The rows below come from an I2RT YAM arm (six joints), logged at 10 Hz.
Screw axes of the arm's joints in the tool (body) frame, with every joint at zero. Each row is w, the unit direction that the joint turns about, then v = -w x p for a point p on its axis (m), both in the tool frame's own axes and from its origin. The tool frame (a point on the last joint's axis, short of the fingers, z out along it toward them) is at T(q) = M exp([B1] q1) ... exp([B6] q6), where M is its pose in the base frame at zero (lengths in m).
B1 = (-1, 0, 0, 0.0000, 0.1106, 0.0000)
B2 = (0, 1, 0, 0.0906, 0.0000, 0.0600)
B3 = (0, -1, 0, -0.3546, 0.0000, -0.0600)
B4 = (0, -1, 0, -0.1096, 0.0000, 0.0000)
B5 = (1, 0, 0, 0.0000, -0.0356, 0.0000)
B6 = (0, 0, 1, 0.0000, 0.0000, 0.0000)
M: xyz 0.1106 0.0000 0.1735 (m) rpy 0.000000 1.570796 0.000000 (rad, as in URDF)
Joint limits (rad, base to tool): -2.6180..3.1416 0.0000..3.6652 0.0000..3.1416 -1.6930..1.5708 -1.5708..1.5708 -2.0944..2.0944
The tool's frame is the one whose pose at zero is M.
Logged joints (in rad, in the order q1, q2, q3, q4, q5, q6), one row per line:
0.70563, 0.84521, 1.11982, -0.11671, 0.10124, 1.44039
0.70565, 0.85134, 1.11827, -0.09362, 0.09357, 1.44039
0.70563, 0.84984, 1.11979, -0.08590, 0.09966, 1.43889
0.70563, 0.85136, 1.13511, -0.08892, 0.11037, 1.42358
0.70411, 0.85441, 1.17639, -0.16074, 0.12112, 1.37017
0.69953, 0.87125, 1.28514, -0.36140, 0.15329, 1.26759
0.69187, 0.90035, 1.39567, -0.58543, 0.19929, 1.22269
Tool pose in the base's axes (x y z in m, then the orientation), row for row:
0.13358, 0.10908, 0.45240, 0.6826, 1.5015, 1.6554
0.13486, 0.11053, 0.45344, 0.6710, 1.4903, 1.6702
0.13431, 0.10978, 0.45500, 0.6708, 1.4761, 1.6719
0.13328, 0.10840, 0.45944, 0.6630, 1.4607, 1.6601
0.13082, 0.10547, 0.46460, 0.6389, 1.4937, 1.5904
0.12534, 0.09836, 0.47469, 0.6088, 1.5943, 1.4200
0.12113, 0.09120, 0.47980, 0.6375, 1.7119, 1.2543
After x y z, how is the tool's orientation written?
As a rotation vector, in radians.
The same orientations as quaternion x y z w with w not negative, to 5 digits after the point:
0.26877, 0.59122, 0.65182, 0.39161
0.26421, 0.58681, 0.65764, 0.39161
0.26457, 0.58220, 0.65943, 0.39522
0.26264, 0.57864, 0.65763, 0.40461
0.25496, 0.59608, 0.63467, 0.42056
0.24563, 0.64324, 0.57291, 0.44462
0.25742, 0.69127, 0.50649, 0.44649

